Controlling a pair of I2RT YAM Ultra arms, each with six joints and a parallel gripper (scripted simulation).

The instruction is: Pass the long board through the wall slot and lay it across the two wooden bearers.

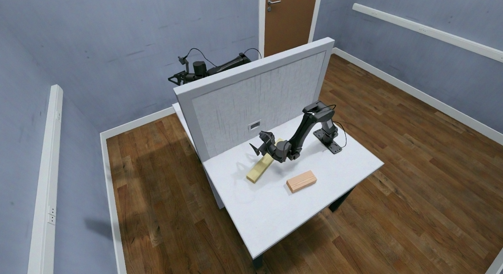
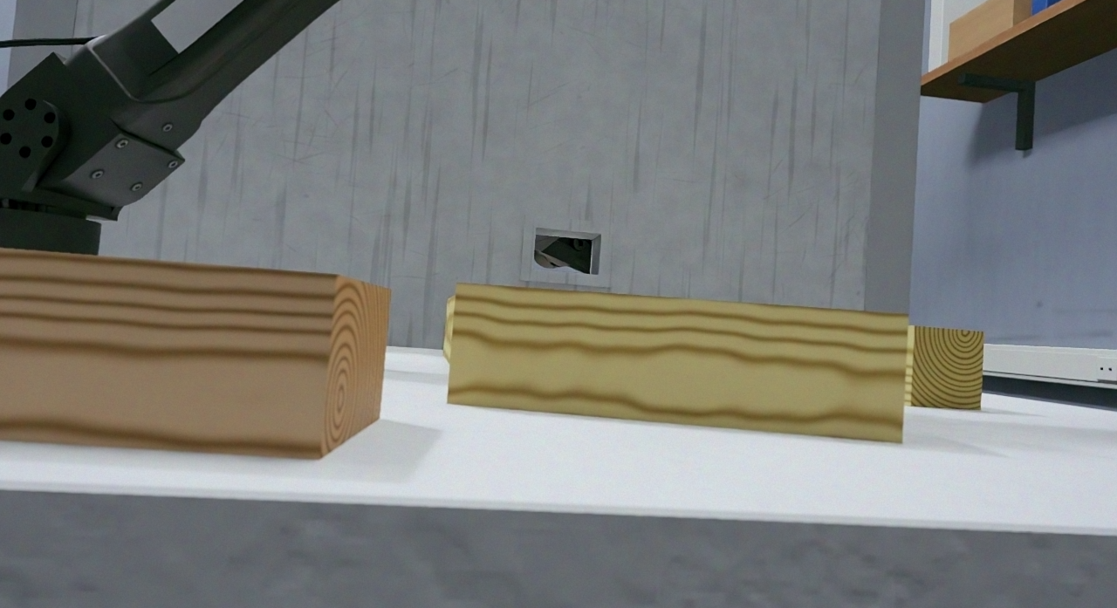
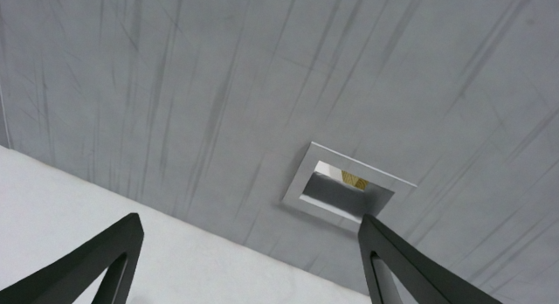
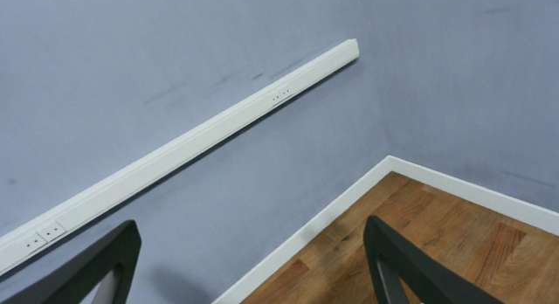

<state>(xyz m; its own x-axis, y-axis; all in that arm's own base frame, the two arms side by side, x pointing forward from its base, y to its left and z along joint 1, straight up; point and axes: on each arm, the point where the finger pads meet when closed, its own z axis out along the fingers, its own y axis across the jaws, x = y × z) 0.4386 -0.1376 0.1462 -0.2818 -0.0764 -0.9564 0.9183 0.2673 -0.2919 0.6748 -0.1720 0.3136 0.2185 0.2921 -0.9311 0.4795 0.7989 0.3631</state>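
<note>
My left hand is 130 mm above the long pale board, 80 mm to the right of it and 30 mm past it. From my left hand the other things lie so: brown offcut 300 mm to the left, 130 mm below, 90 mm behind; then pale wooden bearer 370 mm to the right, 120 mm below, 100 mm ahead.
</note>
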